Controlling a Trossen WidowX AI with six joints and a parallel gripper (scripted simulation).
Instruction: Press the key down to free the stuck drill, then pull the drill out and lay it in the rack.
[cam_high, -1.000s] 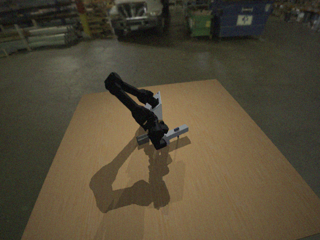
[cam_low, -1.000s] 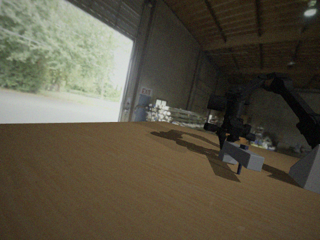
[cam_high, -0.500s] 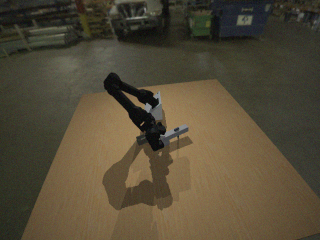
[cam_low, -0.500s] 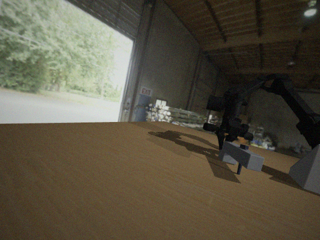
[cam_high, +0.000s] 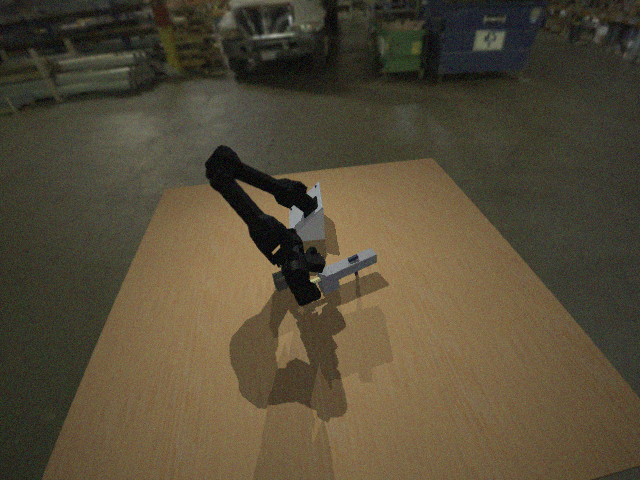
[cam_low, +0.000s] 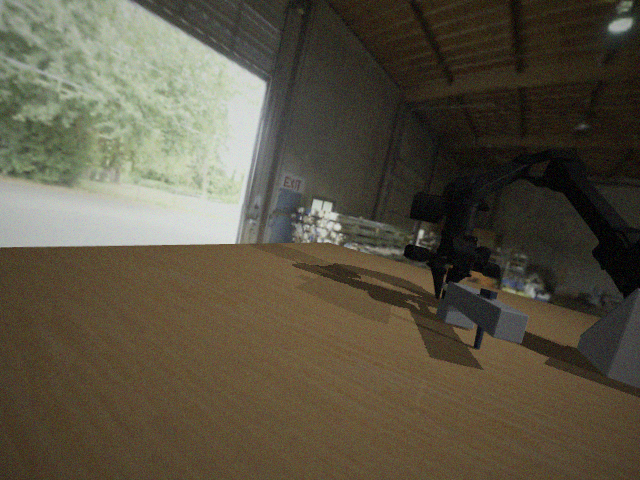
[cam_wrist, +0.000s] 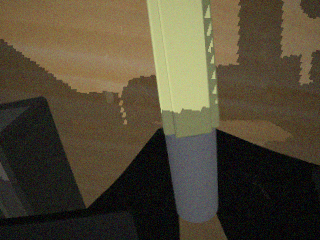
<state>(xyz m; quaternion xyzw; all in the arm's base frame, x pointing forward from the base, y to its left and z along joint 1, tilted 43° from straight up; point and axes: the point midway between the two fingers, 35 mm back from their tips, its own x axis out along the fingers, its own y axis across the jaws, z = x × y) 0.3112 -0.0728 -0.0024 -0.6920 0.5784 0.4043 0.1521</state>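
The drill is 20 mm behind my gripper tip, 50 mm to the left of it and 30 mm above it. Also, from my gripper tip: grey block 60 mm behind, 140 mm to the left, 30 mm above; then dark blue key 70 mm behind, 170 mm to the left, 40 mm above; then dark grey rack 60 mm behind, 40 mm to the right, 10 mm above.
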